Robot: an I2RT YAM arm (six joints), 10 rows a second.
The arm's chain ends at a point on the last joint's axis. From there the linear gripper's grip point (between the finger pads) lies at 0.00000 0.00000 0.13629 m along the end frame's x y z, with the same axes.
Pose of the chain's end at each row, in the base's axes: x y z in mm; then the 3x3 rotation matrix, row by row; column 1 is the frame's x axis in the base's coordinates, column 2 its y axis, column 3 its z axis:
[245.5 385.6 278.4], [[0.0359 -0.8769 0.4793], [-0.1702 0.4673 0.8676], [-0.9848 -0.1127 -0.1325]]
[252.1 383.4 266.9], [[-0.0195 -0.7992 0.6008], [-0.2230 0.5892 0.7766], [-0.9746 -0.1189 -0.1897]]
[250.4 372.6 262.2], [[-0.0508 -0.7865 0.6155], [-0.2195 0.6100 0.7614], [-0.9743 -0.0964 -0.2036]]
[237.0 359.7 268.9], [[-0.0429 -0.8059 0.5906], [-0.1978 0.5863 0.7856], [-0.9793 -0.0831 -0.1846]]
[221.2 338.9 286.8], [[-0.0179 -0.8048 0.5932], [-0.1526 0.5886 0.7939], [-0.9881 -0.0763 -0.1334]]
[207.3 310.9 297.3], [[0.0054 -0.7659 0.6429], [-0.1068 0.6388 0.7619], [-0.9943 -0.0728 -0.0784]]
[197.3 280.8 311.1], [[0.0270 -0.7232 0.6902], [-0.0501 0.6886 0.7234], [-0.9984 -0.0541 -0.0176]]
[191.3 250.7 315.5], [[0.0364 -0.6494 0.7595], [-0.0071 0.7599 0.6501], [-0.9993 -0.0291 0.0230]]
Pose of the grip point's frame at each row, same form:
[310.8 503.8 260.3], [[0.0359 -0.8769 0.4793], [-0.1702 0.4673 0.8676], [-0.9848 -0.1127 -0.1325]]
[334.0 489.2 241.0], [[-0.0195 -0.7992 0.6008], [-0.2230 0.5892 0.7766], [-0.9746 -0.1189 -0.1897]]
[334.3 476.4 234.5], [[-0.0508 -0.7865 0.6155], [-0.2195 0.6100 0.7614], [-0.9743 -0.0964 -0.2036]]
[317.5 466.8 243.7], [[-0.0429 -0.8059 0.5906], [-0.1978 0.5863 0.7856], [-0.9793 -0.0831 -0.1846]]
[302.0 447.1 268.6], [[-0.0179 -0.8048 0.5932], [-0.1526 0.5886 0.7939], [-0.9881 -0.0763 -0.1334]]
[294.9 414.7 286.6], [[0.0054 -0.7659 0.6429], [-0.1068 0.6388 0.7619], [-0.9943 -0.0728 -0.0784]]
[291.4 379.4 308.7], [[0.0270 -0.7232 0.6902], [-0.0501 0.6886 0.7234], [-0.9984 -0.0541 -0.0176]]
[294.8 339.3 318.6], [[0.0364 -0.6494 0.7595], [-0.0071 0.7599 0.6501], [-0.9993 -0.0291 0.0230]]

